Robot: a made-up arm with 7 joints. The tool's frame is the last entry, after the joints.
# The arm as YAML. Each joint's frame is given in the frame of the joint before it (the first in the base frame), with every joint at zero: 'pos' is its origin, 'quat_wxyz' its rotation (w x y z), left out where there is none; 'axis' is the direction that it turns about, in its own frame. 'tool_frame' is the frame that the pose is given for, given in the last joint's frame.
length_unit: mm
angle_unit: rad
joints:
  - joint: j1
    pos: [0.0, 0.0, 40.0]
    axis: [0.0, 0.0, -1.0]
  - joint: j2
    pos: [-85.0, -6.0, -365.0]
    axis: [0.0, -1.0, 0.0]
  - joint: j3
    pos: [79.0, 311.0, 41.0]
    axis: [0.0, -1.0, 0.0]
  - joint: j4
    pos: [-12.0, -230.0, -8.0]
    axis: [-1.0, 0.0, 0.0]
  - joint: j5
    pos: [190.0, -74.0, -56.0]
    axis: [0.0, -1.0, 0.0]
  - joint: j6
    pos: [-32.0, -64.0, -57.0]
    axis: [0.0, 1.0, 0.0]
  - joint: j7
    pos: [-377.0, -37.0, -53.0]
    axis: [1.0, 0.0, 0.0]
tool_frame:
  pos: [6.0, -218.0, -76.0]
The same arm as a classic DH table. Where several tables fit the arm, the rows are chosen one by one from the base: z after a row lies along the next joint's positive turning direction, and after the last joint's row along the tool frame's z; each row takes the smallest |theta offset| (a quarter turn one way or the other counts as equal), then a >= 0, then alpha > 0; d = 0 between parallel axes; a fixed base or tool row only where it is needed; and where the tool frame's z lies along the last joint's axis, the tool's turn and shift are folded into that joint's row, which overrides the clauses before.
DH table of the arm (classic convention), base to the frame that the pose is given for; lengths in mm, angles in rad. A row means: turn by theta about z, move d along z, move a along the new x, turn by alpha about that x. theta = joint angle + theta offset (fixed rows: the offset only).
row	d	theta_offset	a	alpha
base (fixed)	0	0	0	3.1416
j1	325	0	-85	-1.5708
j2	0	0.4787	89	0
j3	-75	1.0921	-8	-1.5708
j4	-178	0	-56	1.5708
j5	0	-0.5116	-65.4	3.1416
j6	-175	-0.5116	-53	-1.5708
j7	-371	1.5708	218	1.5708
tool (fixed)	-76	1.5708	0	0

